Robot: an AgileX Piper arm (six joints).
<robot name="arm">
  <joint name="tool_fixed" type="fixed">
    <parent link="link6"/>
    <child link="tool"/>
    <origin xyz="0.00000 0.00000 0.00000" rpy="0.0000 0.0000 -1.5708"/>
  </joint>
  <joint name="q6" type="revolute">
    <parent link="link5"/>
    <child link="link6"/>
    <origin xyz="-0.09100 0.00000 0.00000" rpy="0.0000 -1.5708 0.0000"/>
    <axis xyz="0 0 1"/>
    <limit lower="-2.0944" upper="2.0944"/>
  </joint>
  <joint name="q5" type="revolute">
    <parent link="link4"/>
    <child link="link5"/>
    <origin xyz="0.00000 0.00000 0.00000" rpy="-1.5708 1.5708 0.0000"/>
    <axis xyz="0 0 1"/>
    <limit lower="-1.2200" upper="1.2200"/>
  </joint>
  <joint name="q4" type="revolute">
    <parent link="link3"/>
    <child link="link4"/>
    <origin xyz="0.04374 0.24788 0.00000" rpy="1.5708 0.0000 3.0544"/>
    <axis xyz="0 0 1"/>
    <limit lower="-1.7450" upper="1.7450"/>
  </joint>
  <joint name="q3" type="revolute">
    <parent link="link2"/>
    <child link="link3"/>
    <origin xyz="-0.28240 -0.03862 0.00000" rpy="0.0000 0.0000 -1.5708"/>
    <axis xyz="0 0 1"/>
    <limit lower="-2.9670" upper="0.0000"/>
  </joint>
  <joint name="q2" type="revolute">
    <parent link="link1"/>
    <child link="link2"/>
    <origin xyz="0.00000 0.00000 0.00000" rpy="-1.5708 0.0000 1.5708"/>
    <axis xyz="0 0 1"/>
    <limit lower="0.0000" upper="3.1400"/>
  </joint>
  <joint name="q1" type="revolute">
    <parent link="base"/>
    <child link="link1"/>
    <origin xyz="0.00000 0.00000 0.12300" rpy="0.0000 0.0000 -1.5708"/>
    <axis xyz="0 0 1"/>
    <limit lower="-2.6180" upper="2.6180"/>
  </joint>
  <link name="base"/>
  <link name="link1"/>
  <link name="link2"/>
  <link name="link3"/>
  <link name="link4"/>
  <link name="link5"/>
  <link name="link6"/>
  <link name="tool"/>
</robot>
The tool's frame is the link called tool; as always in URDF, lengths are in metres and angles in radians.
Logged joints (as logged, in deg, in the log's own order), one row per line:
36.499, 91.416, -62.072, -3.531, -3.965, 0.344
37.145, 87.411, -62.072, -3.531, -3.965, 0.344
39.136, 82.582, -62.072, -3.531, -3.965, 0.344
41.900, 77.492, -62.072, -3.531, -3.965, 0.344
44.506, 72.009, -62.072, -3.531, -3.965, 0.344
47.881, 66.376, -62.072, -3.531, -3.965, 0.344
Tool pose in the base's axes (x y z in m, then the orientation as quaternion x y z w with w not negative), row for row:
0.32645, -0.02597, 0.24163, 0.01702, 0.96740, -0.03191, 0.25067
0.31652, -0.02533, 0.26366, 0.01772, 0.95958, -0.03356, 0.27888
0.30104, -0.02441, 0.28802, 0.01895, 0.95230, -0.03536, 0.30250
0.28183, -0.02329, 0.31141, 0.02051, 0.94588, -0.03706, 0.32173
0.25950, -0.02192, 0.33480, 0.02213, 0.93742, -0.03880, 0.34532
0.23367, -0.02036, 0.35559, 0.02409, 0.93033, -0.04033, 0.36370
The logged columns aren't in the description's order. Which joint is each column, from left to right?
Columns, left to right: q5, q2, q3, q4, q1, q6.
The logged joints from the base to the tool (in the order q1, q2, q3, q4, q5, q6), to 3 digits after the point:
-3.965, 91.416, -62.072, -3.531, 36.499, 0.344
-3.965, 87.411, -62.072, -3.531, 37.145, 0.344
-3.965, 82.582, -62.072, -3.531, 39.136, 0.344
-3.965, 77.492, -62.072, -3.531, 41.900, 0.344
-3.965, 72.009, -62.072, -3.531, 44.506, 0.344
-3.965, 66.376, -62.072, -3.531, 47.881, 0.344

